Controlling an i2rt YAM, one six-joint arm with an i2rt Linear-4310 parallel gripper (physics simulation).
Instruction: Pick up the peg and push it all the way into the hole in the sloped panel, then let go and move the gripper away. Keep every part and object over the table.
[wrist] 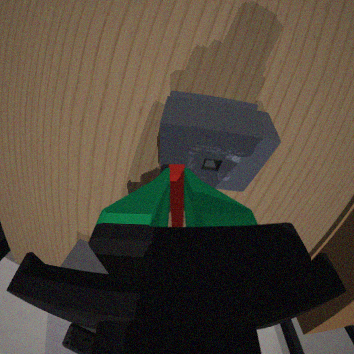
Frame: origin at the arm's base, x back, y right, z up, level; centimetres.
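Seen in the pictures: gripper, fingertip midpoint: [176,174].
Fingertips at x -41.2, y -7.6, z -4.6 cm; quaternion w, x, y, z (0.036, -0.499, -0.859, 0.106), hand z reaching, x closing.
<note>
Offsets run from my fingertips to a thing's middle. "*": to the spot under its first point. Level surfaces: height alone.
My gripper [176,174] is shut on the red peg @[dz -1.1, dx +2.7, dy +1.5 cm] [177,195], which is held between the green fingertips, with its end showing at their tips. The blue-grey block with the sloped panel @[dz -10.0, dx -2.2, dy +3.6 cm] [212,122] stands on the table just beyond the fingertips, in the middle of the wrist view. The square hole @[* dz -8.7, dx -0.2, dy +4.8 cm] [211,164] in the panel shows a little to the right of the peg's end. The peg is outside the hole. Whether the peg's end touches the panel cannot be told. The fingertips hide a lower left part of the panel.
The wooden table top @[dz -13.9 cm] [65,125] surrounds the block, with dark shadows behind and left of it. The table's curved edge runs at the lower right. Grey and white parts of the robot show at the bottom left and bottom right.
</note>
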